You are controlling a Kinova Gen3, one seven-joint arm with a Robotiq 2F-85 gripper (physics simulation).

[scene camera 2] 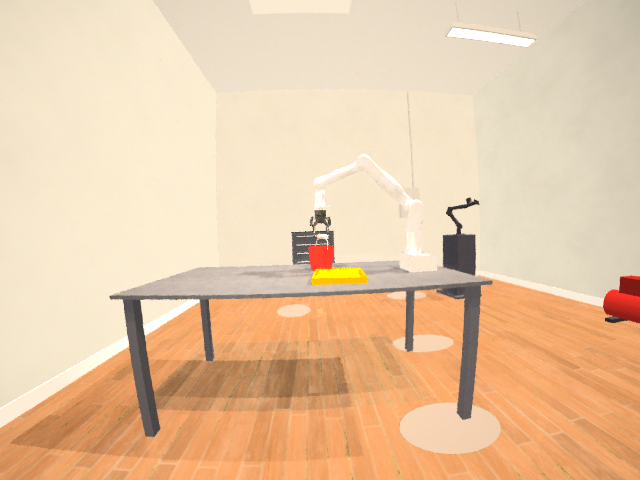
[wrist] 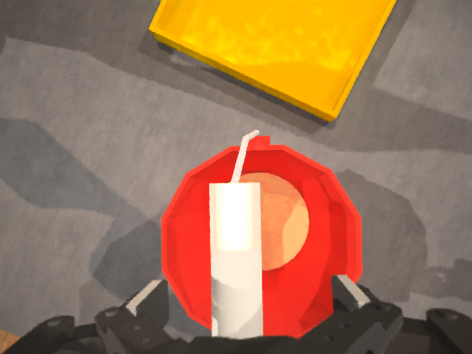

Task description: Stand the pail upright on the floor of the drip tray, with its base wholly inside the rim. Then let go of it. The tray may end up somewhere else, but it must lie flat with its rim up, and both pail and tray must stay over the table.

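Where they show: gripper, between the fingertips: (scene camera 2: 320, 232) (wrist: 248, 295); arm's base, origin of its link: (scene camera 2: 412, 253).
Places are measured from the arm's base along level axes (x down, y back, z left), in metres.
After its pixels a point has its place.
Observation:
The red pail (scene camera 2: 321, 257) @[x 0.007, y -0.554, z -0.129 m] (wrist: 310, 300) @[x -0.023, y -0.603, z -0.249 m] stands upright on the table, outside the tray and behind it in the scene view. Its wire handle is raised, with a white grip (scene camera 2: 322, 236) @[x -0.123, y -0.536, z -0.174 m] (wrist: 235, 215) @[x -0.137, y -0.522, z -0.174 m] above the pail's mouth. The yellow drip tray (scene camera 2: 339, 280) @[x 0.078, y -0.532, z 0.223 m] (wrist: 250, 81) @[x 0.081, y -0.489, z -0.033 m] lies flat, rim up, beside the pail. My gripper (scene camera 2: 320, 230) @[x -0.149, y -0.539, z -0.211 m] (wrist: 248, 295) @[x -0.149, y -0.539, z -0.211 m] is open and empty, pointing down just above the handle grip. In the wrist view the grip runs between the two fingers, and its near end is hidden by the gripper body.
The grey table (scene camera 2: 232, 281) @[x 0.095, y -1.066, z 0.019 m] carries the pail, the tray and the arm's white base (scene camera 2: 418, 262) @[x 0.041, y -0.026, z 0.097 m], which stands at the right rear in the scene view. A dark drawer cabinet (scene camera 2: 301, 248) stands on the floor behind the table. The tray is close to the table's front edge.

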